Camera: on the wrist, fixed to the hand. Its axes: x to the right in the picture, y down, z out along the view.
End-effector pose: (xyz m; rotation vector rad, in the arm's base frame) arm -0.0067 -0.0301 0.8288 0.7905 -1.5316 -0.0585
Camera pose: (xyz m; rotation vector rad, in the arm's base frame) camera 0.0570 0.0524 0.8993 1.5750 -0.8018 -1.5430
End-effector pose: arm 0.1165 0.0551 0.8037 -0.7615 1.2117 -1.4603
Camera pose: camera 0.0384 0.0643 0.7055 2.2337 -0.4321 2.0748
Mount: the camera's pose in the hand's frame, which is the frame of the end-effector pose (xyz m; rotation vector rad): 0.0248 0.0690 -0.1022 -0.2965 -0.3100 -1.5448
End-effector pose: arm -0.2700 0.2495 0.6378 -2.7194 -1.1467 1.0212
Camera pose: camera -0.1546 0.2380 0.6865 -0.9266 -2.7231 0.8841
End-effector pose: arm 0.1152 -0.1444 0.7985 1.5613 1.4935 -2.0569
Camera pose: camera 0.2129 -0.0894 0.7415 0.2374 -2.1123 1.4437
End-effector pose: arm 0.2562 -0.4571 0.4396 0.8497 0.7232 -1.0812
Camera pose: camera 0.3199 -0.3639 0.3842 -0.3308 1.2444 -2.2896
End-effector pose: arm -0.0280 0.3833 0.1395 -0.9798 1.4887 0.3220
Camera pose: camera -0.1442 0.3430 0.1133 -1.9011 0.1198 -0.4361
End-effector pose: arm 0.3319 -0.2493 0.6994 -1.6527 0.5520 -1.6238
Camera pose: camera 0.2481 -0.3324 0.6560 2.0142 0.7235 1.5878
